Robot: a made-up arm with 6 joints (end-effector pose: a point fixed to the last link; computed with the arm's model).
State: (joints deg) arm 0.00 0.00 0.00 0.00 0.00 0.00
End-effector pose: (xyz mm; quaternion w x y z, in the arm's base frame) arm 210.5 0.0 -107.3 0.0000 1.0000 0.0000 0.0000
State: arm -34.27 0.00 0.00 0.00 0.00 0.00
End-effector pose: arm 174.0 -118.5 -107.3 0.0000 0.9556 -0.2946 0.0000
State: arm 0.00 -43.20 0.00 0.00 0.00 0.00
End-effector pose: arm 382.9 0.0 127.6 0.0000 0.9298 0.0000 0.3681
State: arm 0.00 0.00 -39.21 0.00 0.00 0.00
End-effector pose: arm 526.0 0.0 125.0 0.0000 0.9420 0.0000 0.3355
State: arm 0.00 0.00 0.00 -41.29 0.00 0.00
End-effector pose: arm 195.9 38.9 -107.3 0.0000 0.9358 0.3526 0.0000
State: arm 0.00 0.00 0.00 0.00 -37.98 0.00
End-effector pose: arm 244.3 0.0 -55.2 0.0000 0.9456 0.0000 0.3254
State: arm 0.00 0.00 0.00 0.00 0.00 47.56
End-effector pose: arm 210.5 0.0 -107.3 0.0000 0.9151 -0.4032 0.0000
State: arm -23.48 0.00 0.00 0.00 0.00 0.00
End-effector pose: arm 193.1 -83.9 -107.3 0.0000 0.9791 -0.2035 0.0000
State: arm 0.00 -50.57 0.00 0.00 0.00 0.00
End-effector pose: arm 392.6 0.0 177.6 0.0000 0.9042 0.0000 0.4271
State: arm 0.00 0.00 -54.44 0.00 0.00 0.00
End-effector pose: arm 594.9 0.0 263.6 0.0000 0.8893 0.0000 0.4574
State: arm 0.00 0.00 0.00 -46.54 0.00 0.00
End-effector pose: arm 192.1 42.8 -107.3 0.0000 0.9187 0.3951 0.0000
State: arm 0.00 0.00 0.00 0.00 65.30 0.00
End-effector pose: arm 107.9 0.0 -117.1 0.0000 0.8420 0.0000 -0.5395
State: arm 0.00 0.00 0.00 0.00 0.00 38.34
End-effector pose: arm 210.5 0.0 -107.3 0.0000 0.9445 -0.3284 0.0000
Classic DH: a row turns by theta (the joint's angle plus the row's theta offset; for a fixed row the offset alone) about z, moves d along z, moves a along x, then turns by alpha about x. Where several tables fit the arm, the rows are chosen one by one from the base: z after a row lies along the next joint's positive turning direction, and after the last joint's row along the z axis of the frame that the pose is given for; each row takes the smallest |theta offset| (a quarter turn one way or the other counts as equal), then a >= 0, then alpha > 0; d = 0 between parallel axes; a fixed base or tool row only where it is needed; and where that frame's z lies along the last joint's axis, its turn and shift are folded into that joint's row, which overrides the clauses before.
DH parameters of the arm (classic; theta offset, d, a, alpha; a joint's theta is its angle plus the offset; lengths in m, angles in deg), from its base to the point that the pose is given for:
joint 1: 0 0.2279 0 -90
joint 2: -79.35 0 0.2278 0
joint 3: 79.35 0 0.1095 -90
joint 4: 0 0.4839 0 90
joint 5: 0 0 0.0589 -90
joint 6: 0 0.0752 0 0

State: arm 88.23 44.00 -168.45 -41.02 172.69 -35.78
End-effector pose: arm 59.9 495.0 643.5 0.3330 0.6652 0.6145 -0.2626
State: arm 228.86 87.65 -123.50 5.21 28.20 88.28
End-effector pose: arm -439.2 -500.5 -199.8 0.0019 -0.3724 -0.9253 0.0708
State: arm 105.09 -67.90 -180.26 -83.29 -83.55 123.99
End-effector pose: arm 88.2 -637.6 402.1 0.4396 0.7002 -0.2067 -0.5232
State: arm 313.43 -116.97 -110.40 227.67 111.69 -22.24
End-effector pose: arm -537.6 469.3 383.9 0.3304 0.0207 -0.9246 0.1883
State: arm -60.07 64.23 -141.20 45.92 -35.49 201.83
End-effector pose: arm 320.5 -688.7 340.9 0.7684 0.6110 0.1475 -0.1202
